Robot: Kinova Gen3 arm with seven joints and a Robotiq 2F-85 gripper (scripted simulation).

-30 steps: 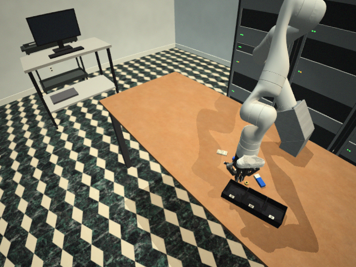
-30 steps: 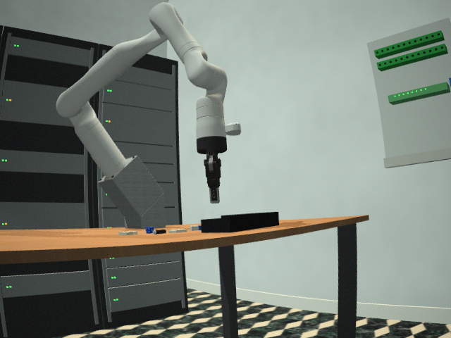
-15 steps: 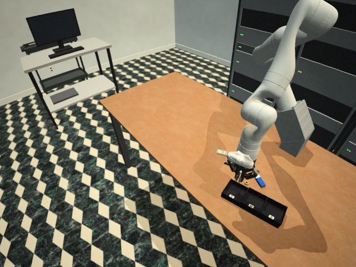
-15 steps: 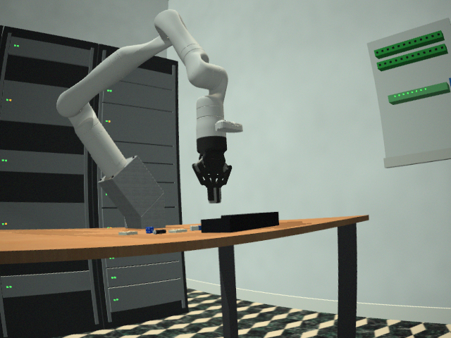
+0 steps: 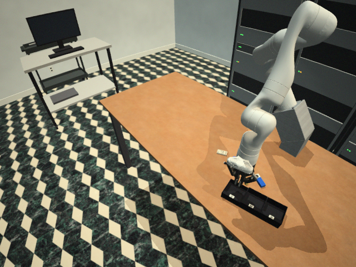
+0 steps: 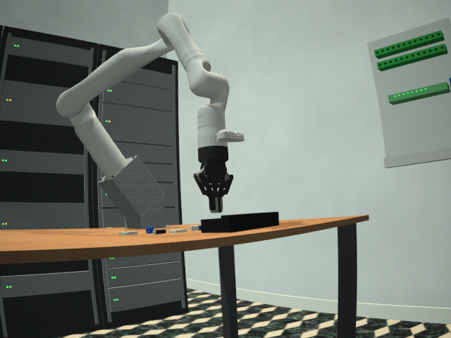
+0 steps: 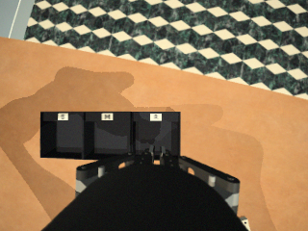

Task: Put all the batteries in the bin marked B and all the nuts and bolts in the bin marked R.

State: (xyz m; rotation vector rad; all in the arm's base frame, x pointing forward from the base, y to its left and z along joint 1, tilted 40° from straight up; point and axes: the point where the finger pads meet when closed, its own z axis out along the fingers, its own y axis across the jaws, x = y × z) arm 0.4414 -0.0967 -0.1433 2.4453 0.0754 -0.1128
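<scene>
The bin is 90 mm to the left of my hand, 50 mm below it and 10 mm ahead of it. From my hand the other things lie so: yellow nut 60 mm below, 60 mm behind, 20 mm to the left; then blue-and-white eraser 110 mm behind, 60 mm below, 50 mm to the left; then black battery 110 mm to the right, 100 mm behind, 60 mm below.
</scene>
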